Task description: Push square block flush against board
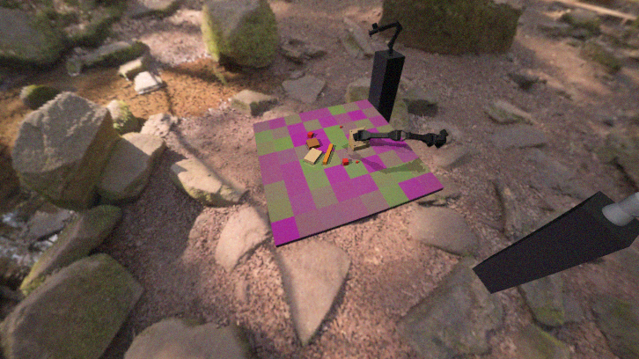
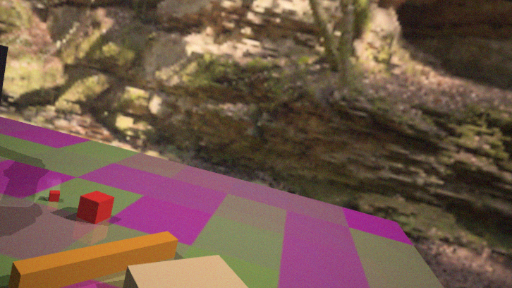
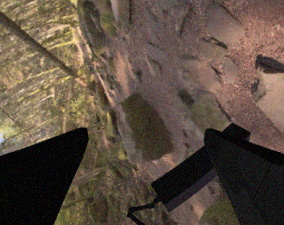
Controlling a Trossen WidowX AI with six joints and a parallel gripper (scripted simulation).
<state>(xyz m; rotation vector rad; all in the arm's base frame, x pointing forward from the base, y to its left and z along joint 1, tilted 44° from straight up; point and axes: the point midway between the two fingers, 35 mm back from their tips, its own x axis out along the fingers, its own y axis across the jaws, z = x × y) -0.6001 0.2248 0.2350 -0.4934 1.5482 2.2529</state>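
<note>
Right now the tan rectangular block is 1030 mm ahead of my gripper tip, 320 mm to the right of it and 130 mm below it. Round my gripper tip: square block: 980 mm ahead, 470 mm to the right, 130 mm below; orange board: 900 mm ahead, 300 mm to the right, 130 mm below.
</note>
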